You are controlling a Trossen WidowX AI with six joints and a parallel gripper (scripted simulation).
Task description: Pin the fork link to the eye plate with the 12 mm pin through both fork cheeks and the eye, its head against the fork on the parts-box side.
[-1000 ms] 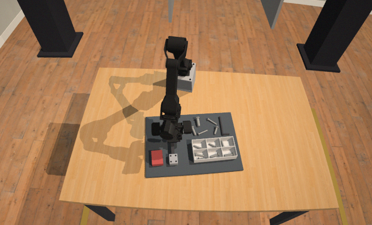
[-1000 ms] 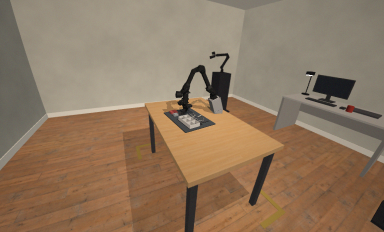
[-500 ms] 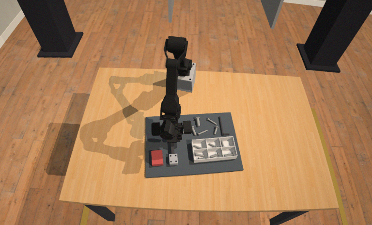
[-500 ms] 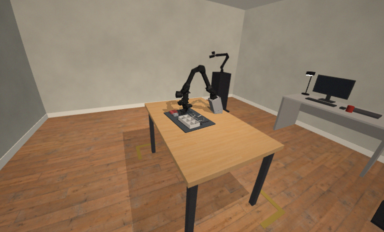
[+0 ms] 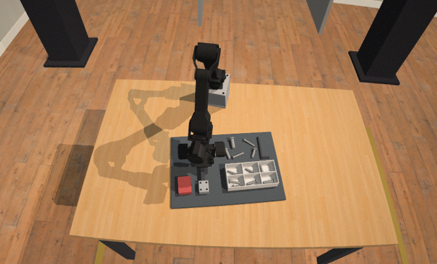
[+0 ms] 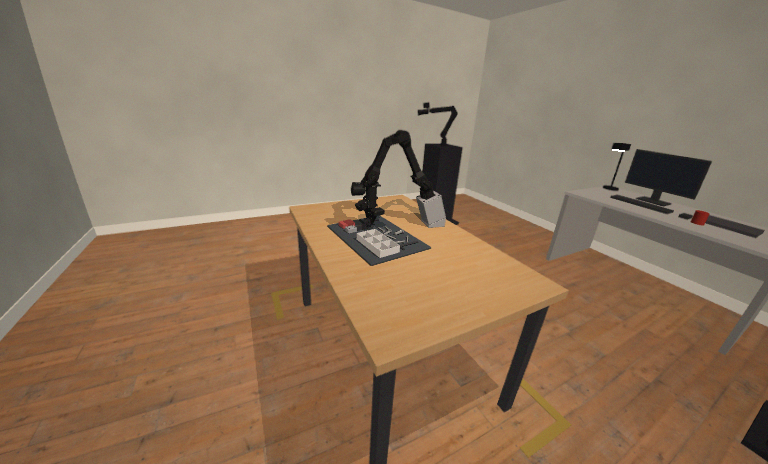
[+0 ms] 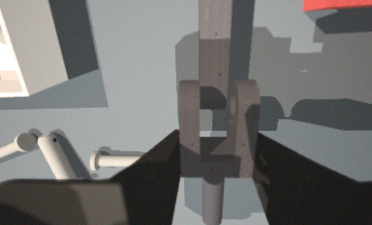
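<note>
Now: hand 40 mm short of the dark eye plate bar and 50 mm above it. The rest, counted from my hand: pale pin: 50 mm behind, 110 mm to the left, 60 mm below; then light grey block: 110 mm ahead, 10 mm to the left, 50 mm below; then red block: 110 mm ahead, 60 mm to the right, 50 mm below.
</note>
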